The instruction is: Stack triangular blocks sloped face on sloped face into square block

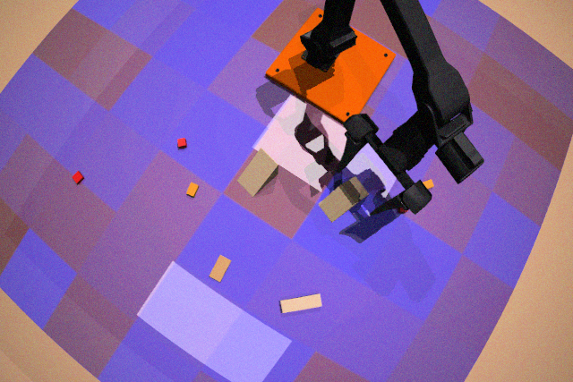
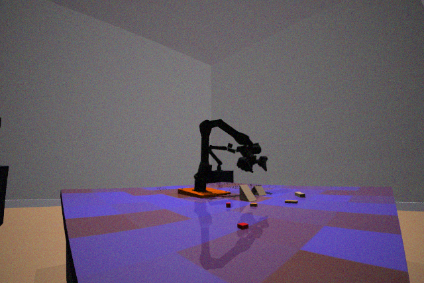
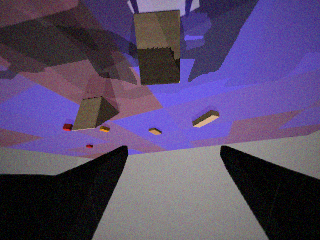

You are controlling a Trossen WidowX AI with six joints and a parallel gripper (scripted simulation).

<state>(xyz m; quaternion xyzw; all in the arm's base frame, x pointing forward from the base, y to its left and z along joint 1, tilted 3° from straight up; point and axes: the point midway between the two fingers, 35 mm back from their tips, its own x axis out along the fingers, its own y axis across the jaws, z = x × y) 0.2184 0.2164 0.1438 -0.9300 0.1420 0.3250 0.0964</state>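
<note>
Right now my gripper tip is 170 mm to the left of the triangular block, 110 mm above it and 30 mm short of it. The rest, counted from my gripper tip: long pale plank (200 mm ahead, 120 mm below, 40 mm to the left); then small tan plank (240 mm ahead, 130 mm to the right, 120 mm below).
</note>
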